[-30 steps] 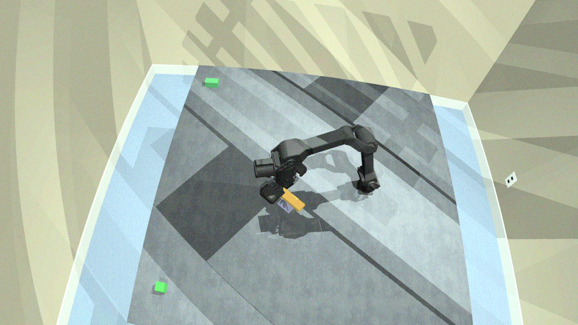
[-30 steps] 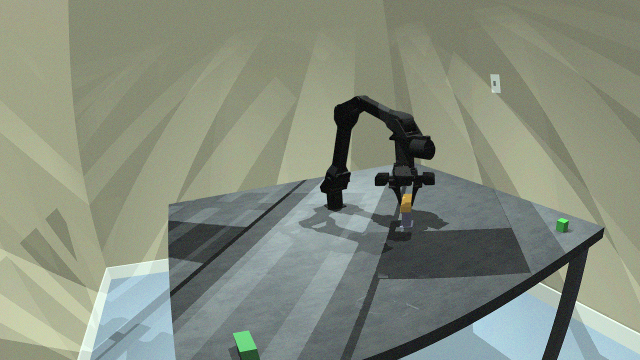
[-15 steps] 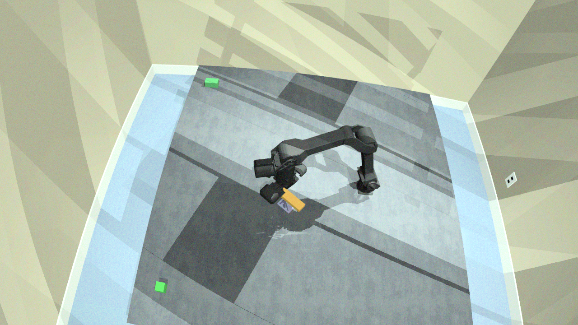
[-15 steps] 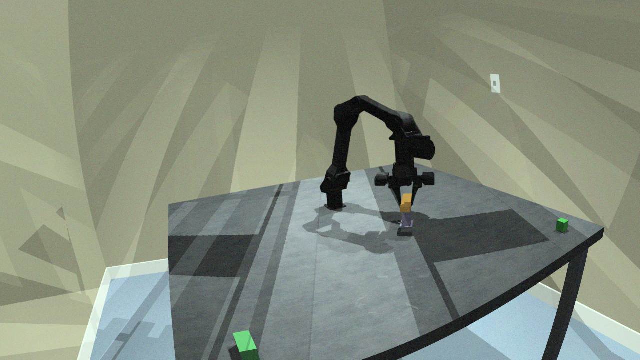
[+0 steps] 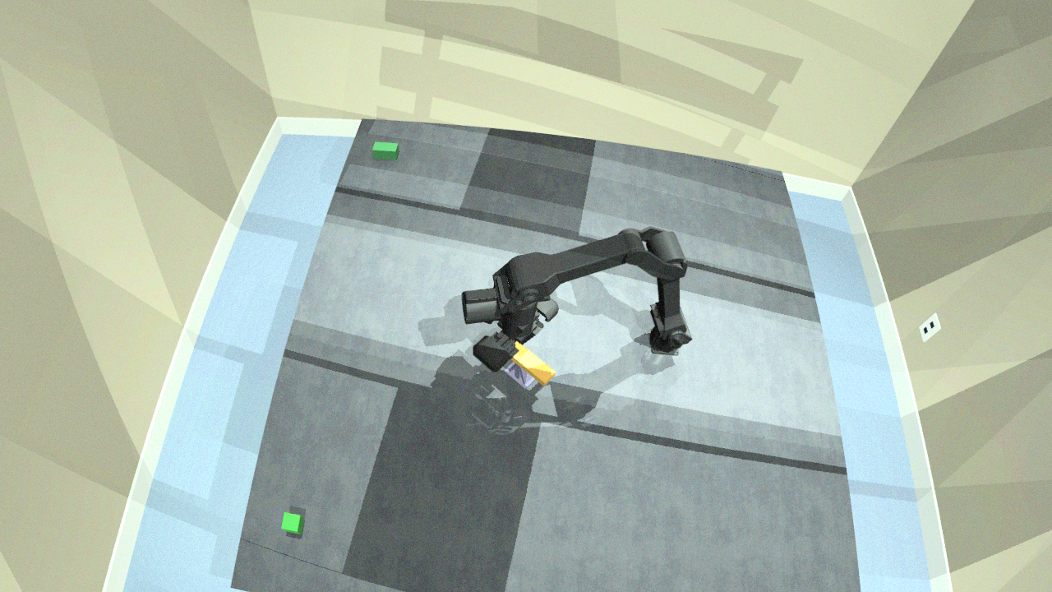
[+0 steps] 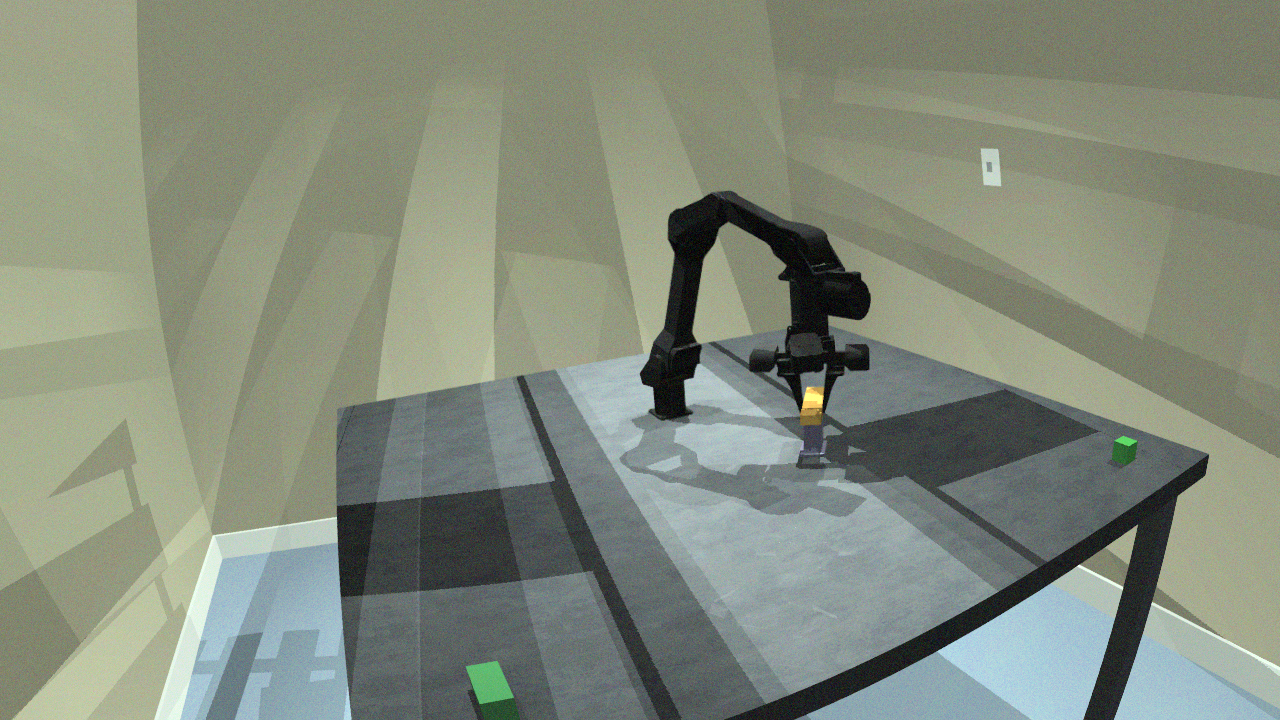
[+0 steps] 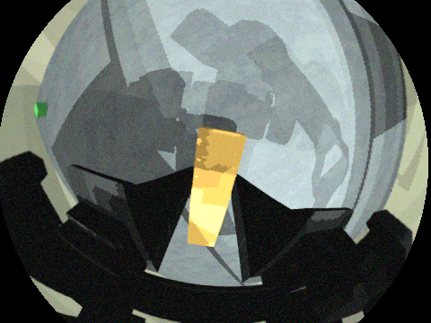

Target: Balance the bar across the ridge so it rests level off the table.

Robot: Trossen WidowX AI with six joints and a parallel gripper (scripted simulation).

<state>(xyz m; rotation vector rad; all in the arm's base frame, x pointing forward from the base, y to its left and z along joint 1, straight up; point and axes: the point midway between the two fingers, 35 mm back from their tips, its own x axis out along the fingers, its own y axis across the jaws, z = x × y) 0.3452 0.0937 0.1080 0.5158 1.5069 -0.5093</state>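
The bar lies 2 cm behind my gripper tip and 2 cm to the left of it.
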